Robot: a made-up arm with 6 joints.
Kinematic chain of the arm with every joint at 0, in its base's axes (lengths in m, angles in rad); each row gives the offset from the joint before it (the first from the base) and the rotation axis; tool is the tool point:
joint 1: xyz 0 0 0.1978 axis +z
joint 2: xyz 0 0.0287 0 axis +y
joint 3: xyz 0 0 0.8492 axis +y
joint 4: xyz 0 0 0.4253 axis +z
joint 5: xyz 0 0 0 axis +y
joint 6: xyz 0 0 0.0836 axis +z
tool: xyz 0 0 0
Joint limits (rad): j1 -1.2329..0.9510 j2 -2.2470..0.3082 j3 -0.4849..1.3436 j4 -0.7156..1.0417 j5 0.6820..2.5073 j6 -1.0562..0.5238
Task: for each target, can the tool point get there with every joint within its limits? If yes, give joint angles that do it. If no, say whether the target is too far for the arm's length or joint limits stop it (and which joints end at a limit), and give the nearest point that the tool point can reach.
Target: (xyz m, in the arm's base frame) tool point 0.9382 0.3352 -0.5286
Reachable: no: joint limits stop it (at a limit: joint 1, joint 2, joint 3, joint 4) | nearest point -0.2023 0.8137 -0.6570 | short by 1.243 m
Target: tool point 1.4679 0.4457 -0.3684
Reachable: no: too far | nearest point 0.6956 0.2112 0.9020 | short by 1.505 m
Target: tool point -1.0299 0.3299 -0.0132
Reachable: yes | joints -0.3014 -2.0551 0.8290 -0.3029 2.2503 -0.4627
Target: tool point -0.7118 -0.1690 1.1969
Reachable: yes | joints 0.2652 -0.7215 0.0884 -0.0688 1.9781 -0.4184
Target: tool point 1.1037 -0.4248 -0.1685
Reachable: no: joint limits stop it (at a limit: joint 2, joint 3) | nearest point 0.6679 -0.2571 0.8960 | short by 1.162 m
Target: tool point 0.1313 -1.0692 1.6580
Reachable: no: too far | nearest point 0.2060 -0.6039 1.3187 | short by 0.581 m
